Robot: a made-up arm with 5 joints.
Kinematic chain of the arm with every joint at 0, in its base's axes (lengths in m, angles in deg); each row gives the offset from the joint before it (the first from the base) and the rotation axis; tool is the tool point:
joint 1: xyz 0 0 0.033 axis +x
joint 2: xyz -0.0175 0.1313 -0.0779 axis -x
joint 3: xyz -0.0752 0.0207 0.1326 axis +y
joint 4: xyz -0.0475 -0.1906 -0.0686 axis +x
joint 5: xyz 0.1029 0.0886 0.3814 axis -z
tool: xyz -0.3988 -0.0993 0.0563
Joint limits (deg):
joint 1: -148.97..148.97
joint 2: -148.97..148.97
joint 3: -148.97..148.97
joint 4: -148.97..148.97
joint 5: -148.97..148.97
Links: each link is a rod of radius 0.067 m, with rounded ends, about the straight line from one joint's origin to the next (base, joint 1, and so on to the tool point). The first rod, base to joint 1, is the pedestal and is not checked.
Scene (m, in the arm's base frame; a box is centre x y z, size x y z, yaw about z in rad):
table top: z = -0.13
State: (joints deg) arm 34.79 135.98 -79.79 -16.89 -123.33
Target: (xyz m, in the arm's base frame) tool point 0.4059 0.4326 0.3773
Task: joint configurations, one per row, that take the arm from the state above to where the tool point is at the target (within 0.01 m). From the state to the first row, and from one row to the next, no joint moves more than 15 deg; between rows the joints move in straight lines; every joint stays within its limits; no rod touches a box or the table.
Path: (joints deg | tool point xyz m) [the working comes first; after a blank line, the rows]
Joints at the target: 58.51 113.80 11.06 -23.06 -144.61
Straight joint move there: clear.

1: 38.18 132.81 -66.81 -17.77 -126.37 | -0.3151 0.7980 0.2029
2: 41.57 129.64 -53.83 -18.65 -129.41 | -0.1851 0.8210 0.2627
3: 44.96 126.47 -40.85 -19.53 -132.45 | -0.0470 0.8057 0.3248
4: 48.34 123.31 -27.88 -20.41 -135.49 | 0.0898 0.7522 0.3767
5: 51.73 120.14 -14.90 -21.30 -138.53 | 0.2165 0.6653 0.4078
6: 55.12 116.97 -1.92 -22.18 -141.57 | 0.3243 0.5546 0.4094
7: 58.51 113.80 11.06 -23.06 -144.61 | 0.4059 0.4326 0.3773

